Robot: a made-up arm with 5 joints. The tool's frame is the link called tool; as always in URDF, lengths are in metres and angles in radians. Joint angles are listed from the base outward. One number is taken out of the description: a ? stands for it. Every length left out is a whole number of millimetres.
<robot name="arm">
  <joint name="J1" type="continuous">
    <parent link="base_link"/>
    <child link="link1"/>
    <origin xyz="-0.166 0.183 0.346" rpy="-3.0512 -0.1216 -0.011"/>
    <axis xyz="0 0 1"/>
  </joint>
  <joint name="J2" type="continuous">
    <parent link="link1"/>
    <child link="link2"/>
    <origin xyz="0.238 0.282 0" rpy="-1.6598 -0.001 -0.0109"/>
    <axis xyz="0 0 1"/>
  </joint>
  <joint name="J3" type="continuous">
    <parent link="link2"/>
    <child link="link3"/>
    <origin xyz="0.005 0.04 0" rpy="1.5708 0 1.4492"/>
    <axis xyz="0 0 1"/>
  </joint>
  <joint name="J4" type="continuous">
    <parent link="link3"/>
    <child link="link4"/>
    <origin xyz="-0.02 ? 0" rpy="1.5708 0 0"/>
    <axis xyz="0 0 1"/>
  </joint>
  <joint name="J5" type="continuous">
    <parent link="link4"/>
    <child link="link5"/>
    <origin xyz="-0.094 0.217 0" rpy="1.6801 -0.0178 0.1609"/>
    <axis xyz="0 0 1"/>
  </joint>
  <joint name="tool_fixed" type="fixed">
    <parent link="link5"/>
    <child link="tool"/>
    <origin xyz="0.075 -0.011 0" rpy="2.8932 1.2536 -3.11"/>
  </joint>
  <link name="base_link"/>
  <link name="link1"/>
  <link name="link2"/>
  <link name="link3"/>
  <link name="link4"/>
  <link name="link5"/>
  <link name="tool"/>
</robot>
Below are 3 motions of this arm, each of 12 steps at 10 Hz.
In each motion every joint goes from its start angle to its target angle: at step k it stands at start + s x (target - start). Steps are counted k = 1, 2, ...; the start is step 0. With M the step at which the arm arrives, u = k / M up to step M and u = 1 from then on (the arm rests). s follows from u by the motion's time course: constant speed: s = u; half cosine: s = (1 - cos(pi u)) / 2; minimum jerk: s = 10 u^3 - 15 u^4 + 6 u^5.
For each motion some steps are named. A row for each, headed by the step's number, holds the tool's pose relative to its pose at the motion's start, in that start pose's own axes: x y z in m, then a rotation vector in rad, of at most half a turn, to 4 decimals.
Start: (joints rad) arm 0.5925 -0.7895 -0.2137 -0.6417 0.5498
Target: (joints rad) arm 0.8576 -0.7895 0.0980 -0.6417 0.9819
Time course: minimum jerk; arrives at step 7
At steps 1, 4, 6, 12:
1: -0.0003 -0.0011 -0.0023 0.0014 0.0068 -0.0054
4: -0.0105 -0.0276 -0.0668 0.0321 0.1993 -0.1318
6: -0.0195 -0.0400 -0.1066 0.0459 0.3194 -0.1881
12: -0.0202 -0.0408 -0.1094 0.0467 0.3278 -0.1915

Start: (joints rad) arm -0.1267 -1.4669 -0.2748 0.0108 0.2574
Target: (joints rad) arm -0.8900 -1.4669 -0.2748 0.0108 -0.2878
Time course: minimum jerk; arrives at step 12
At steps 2, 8, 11, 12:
2: -0.0036 -0.0013 0.0064 -0.0051 0.0041 -0.0065
8: -0.0735 0.0163 0.1486 -0.1119 0.0677 -0.1565
11: -0.0886 0.0361 0.1856 -0.1412 0.0766 -0.1998
12: -0.0890 0.0367 0.1865 -0.1419 0.0768 -0.2009

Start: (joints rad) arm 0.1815 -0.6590 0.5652 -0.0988 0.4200
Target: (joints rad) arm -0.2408 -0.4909 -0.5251 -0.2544 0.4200
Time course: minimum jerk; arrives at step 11
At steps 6, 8, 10, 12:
6: 0.0280 0.1141 0.0188 -0.8208 -0.1185 -0.1515
8: 0.0394 0.1610 0.0202 -1.2113 -0.2245 -0.2342
10: 0.0441 0.1792 0.0202 -1.3750 -0.2783 -0.2720
12: 0.0443 0.1801 0.0202 -1.3837 -0.2813 -0.2741

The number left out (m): -0.1
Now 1 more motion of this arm.
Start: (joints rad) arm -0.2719 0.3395 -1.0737 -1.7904 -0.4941
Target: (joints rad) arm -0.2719 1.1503 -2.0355 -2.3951 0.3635
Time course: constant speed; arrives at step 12
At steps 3, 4, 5, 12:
3: -0.0285 0.0853 0.0241 -0.4716 -0.1492 0.1478
4: -0.0424 0.1132 0.0225 -0.6210 -0.2027 0.1968
5: -0.0580 0.1394 0.0165 -0.7657 -0.2579 0.2465
12: -0.1953 0.2358 -0.1033 -1.5907 -0.6769 0.6470

